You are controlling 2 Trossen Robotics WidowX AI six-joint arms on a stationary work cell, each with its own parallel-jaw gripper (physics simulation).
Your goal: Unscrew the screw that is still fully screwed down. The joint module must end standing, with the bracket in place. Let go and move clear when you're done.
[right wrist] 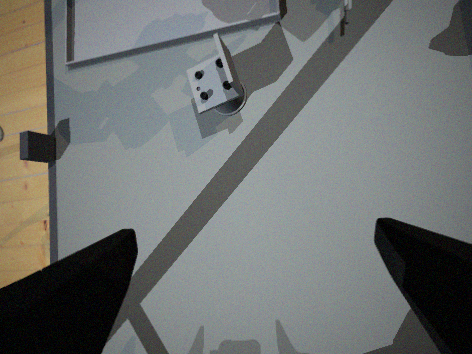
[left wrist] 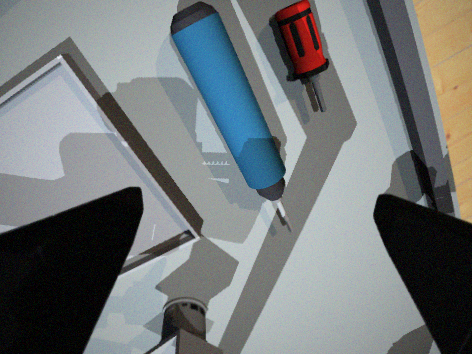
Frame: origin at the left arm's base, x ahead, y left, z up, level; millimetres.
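Seen in the pictures: left gripper, between the fingertips: (left wrist: 260, 202); right gripper, between the fingertips: (right wrist: 255, 234).
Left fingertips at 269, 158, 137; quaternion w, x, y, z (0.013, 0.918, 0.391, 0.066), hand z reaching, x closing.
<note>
A point is followed by its place in that frame, as x, y, z.
The joint module (left wrist: 185, 320) @[427, -62, -9] (right wrist: 232, 103) @[472, -74, -12] stands on the mat, with the pale L-shaped bracket (right wrist: 212, 90) @[457, -89, 22] on top. Four dark screws show on the bracket in the right wrist view; how far each is screwed down I cannot tell. A blue screwdriver (left wrist: 227, 100) @[263, 162, -3] lies in the left wrist view, its thin tip toward the module. A shorter red screwdriver (left wrist: 302, 40) @[271, 237, -15] lies beside it. My left gripper (left wrist: 260, 202) @[269, 158, 137] is open and empty above the mat, near the blue screwdriver's tip. My right gripper (right wrist: 255, 234) @[661, -14, 300] is open and empty, away from the module.
A shallow tray (left wrist: 131, 152) @[241, 62, -28] (right wrist: 172, 41) @[314, -148, -33] with raised walls lies beside the module and the blue screwdriver. A dark small block (right wrist: 37, 146) @[406, -448, -3] sits at the mat's left edge in the right wrist view. Wooden surface (left wrist: 452, 75) (right wrist: 22, 210) shows beyond the edges.
</note>
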